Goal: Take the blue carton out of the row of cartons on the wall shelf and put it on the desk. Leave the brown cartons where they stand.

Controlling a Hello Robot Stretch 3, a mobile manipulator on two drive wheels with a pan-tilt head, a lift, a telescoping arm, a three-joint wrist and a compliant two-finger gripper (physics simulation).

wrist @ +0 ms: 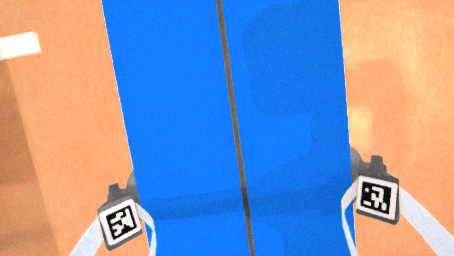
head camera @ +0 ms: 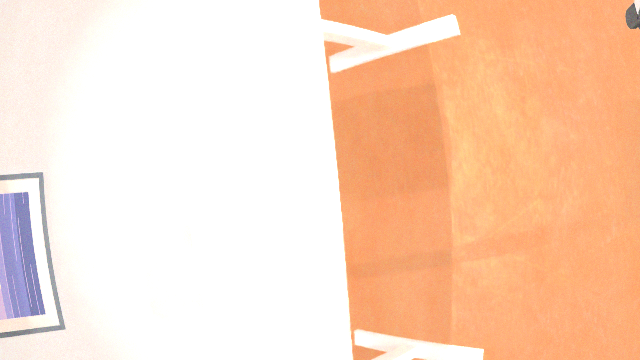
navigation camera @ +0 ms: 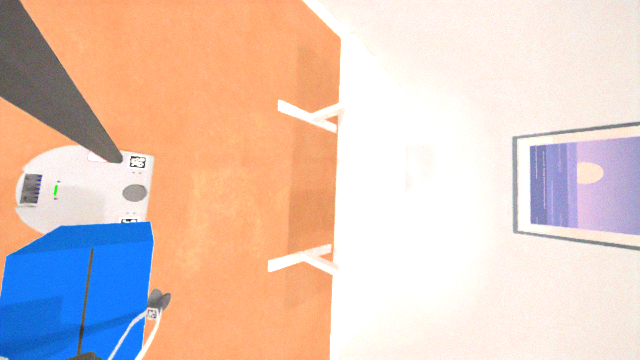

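Where they show: gripper, between the fingertips: (navigation camera: 89, 313); robot's base, origin of its link: (navigation camera: 134, 191).
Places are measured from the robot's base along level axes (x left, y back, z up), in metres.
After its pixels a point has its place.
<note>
The blue carton (navigation camera: 45, 300) @(x -0.096, y 0.053, z 0.863 m) (wrist: 185, 100), with a thin brown line along its face, is between the two fingers of my gripper (navigation camera: 122, 327) (wrist: 241, 174) @(x -0.146, y 0.021, z 0.817 m). The fingers press on its opposite sides, and it is held above the floor. In the navigation camera it hangs at the lower left, partly over my base. The white desk (head camera: 280, 175) @(x -0.015, y -0.877, z 0.720 m) (navigation camera: 370, 225) @(x -0.111, y -0.966, z 0.721 m) is washed out by glare, so its far edge is hard to see. It stands apart from the carton. The wall shelf and the brown cartons do not show in these views.
White desk feet (head camera: 420, 35) (navigation camera: 305, 114) stick out over the orange floor (head camera: 525, 150) @(x -0.043, y -0.563, z 0.001 m) (navigation camera: 225, 200) @(x -0.035, y -0.412, z 0.001 m). A framed picture (head camera: 15, 255) @(x 0.176, y -1.489, z 1.439 m) (navigation camera: 607, 175) @(x 0.221, y -1.487, z 1.594 m) hangs on the wall. My base (navigation camera: 90, 195) @(x -0.015, y 0.113, z 0.160 m) and dark mast (navigation camera: 45, 75) @(x 0.128, y 0.047, z 0.997 m) are at the left in the navigation camera.
</note>
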